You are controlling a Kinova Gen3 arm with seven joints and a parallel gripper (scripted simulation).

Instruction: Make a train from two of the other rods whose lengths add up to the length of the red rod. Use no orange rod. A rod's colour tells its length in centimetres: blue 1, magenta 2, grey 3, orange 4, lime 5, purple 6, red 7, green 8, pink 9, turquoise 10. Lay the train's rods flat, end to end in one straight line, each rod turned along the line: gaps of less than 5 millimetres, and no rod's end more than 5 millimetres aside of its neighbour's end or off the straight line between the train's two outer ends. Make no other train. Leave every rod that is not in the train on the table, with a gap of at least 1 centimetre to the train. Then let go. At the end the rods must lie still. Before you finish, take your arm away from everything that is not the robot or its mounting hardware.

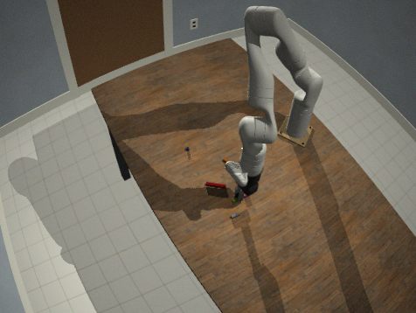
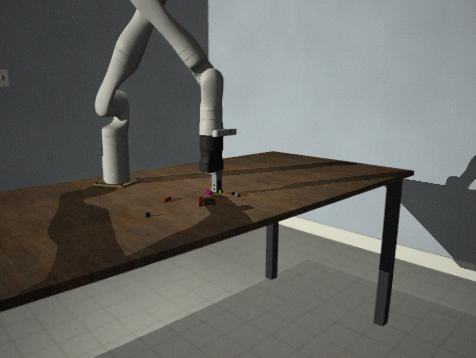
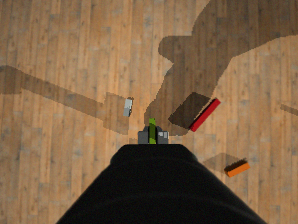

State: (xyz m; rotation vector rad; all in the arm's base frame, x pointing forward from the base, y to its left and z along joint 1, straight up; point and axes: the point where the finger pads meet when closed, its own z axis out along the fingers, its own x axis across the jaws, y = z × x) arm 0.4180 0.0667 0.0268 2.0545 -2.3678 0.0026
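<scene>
My hand is 1 cm above the lime rod. Also, from my hand: magenta rod: 4 cm behind, 3 cm below; grey rod: 5 cm ahead, 4 cm to the left, 3 cm below; red rod: 10 cm to the right, 3 cm below, 2 cm ahead.
</scene>
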